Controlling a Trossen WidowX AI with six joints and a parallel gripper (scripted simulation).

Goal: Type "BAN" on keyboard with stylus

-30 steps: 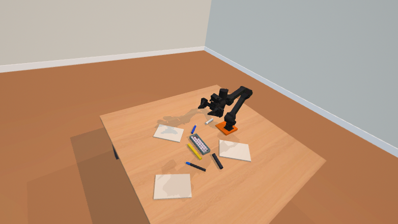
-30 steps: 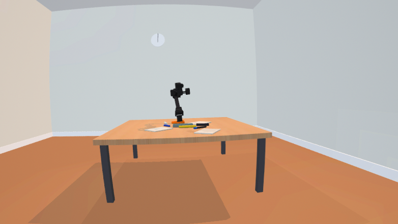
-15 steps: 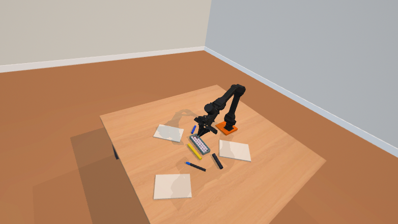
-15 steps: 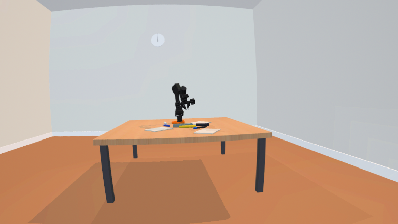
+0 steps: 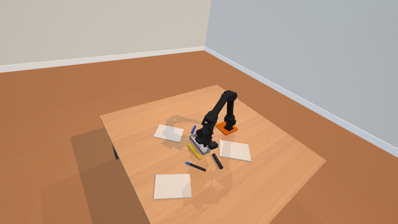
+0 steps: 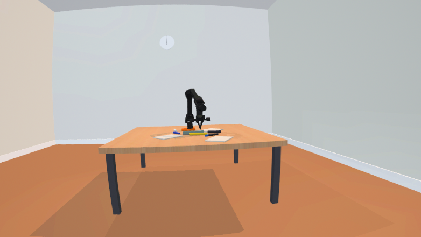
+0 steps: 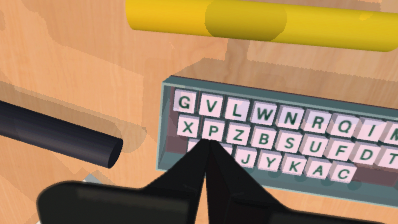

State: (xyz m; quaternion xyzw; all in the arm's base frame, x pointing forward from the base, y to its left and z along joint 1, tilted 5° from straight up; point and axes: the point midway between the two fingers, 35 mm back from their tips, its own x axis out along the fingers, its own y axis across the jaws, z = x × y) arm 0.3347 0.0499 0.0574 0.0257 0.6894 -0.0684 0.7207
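The stylus lies 220 mm to the right of my gripper tip, 110 mm behind it and 30 mm below it. Also, from my gripper tip: blue-capped black pen: 150 mm ahead, 50 mm to the left, 30 mm below; then yellow marker: 70 mm ahead, 30 mm to the right, 30 mm below; then black marker: 130 mm to the left, 30 mm below, 10 mm behind.
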